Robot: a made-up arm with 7 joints.
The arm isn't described. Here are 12 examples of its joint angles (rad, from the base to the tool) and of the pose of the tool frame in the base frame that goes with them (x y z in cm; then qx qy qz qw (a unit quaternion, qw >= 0)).
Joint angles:
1: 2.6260 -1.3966 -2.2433 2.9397 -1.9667 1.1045 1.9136
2: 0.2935 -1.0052 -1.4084 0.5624 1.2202 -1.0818 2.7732
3: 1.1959 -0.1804 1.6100 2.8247 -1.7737 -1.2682 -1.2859
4: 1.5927 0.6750 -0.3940 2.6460 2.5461 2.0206 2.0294
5: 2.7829 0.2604 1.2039 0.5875 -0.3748 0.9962 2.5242
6: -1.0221 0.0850 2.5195 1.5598 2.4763 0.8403 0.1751
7: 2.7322 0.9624 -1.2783 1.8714 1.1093 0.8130 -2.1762
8: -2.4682 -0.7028 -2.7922 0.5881 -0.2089 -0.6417 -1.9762
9: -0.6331 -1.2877 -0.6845 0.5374 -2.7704 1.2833 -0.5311
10: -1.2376 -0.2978 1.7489 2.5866 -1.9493 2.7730 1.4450
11: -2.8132 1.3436 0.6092 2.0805 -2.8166 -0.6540 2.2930
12: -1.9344 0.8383 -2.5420 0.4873 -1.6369 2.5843 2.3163
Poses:
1: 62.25 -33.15 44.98 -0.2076 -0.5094 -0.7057 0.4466
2: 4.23 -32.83 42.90 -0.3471 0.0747 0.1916 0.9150
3: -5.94 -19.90 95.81 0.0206 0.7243 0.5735 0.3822
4: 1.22 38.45 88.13 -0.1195 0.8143 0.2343 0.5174
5: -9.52 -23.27 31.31 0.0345 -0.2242 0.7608 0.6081
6: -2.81 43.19 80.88 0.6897 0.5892 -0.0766 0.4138
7: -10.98 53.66 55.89 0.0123 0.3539 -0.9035 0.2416
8: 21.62 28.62 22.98 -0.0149 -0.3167 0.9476 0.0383
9: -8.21 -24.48 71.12 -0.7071 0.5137 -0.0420 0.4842
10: 8.37 15.24 93.85 -0.2255 -0.4096 -0.8764 0.1156
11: -30.69 -31.93 28.40 -0.0961 -0.3777 -0.7996 0.4569
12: 5.31 22.12 66.00 -0.0262 -0.8682 -0.4327 0.2416
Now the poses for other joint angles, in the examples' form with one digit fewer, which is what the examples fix.
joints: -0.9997 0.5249 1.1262 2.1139 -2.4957 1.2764 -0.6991
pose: 41.3 -18.4 87.2 -0.837 0.179 0.171 0.487
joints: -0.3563 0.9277 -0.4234 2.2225 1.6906 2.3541 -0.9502
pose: 47.3 -20.3 48.6 0.682 -0.185 0.259 0.658
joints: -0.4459 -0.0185 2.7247 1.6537 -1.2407 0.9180 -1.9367
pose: -28.6 38.1 79.5 0.503 0.377 -0.566 0.534
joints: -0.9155 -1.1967 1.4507 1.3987 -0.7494 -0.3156 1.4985
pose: 20.0 44.7 53.7 0.108 -0.675 0.405 0.607
